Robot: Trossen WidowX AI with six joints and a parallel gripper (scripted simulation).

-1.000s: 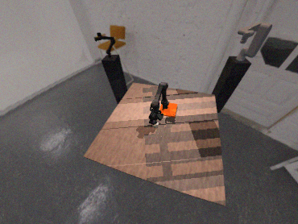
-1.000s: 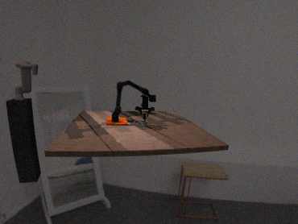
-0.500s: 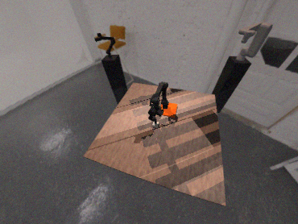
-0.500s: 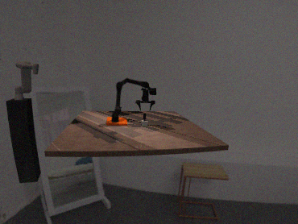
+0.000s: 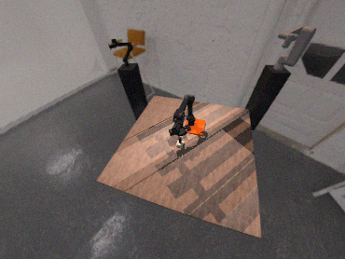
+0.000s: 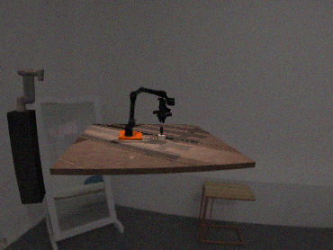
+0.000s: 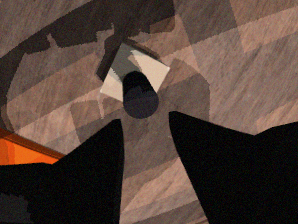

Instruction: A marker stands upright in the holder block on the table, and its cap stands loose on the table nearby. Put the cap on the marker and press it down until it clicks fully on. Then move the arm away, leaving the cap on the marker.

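Now: gripper tip 60 mm above the dark cap. Round my gripper tip: holder block (130 mm below).
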